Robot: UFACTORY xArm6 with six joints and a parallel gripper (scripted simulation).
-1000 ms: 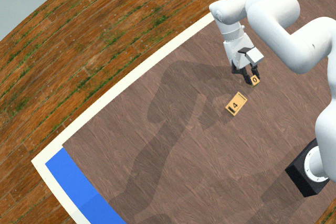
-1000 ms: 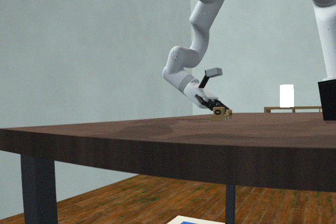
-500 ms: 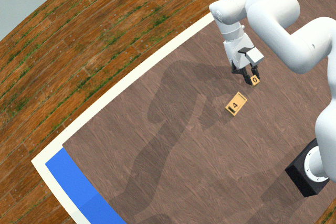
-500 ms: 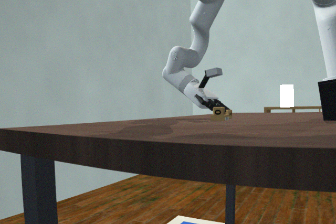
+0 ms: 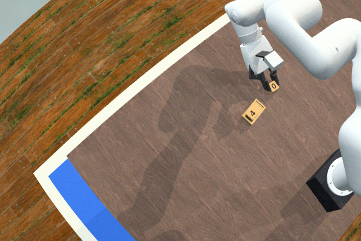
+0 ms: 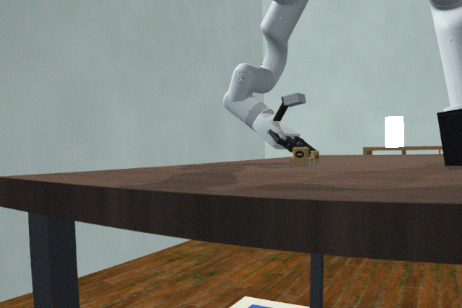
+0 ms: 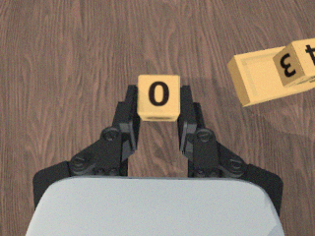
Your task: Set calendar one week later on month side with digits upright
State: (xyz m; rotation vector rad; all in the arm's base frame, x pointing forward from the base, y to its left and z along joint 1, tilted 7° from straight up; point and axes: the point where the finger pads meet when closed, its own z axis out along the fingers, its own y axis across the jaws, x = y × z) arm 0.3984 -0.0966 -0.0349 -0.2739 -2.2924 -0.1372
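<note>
The wooden cube lies 2 cm behind my hand and 1 cm below it. The rest, counted from my hand: tray (2 cm behind, 11 cm to the left, 2 cm below).
</note>
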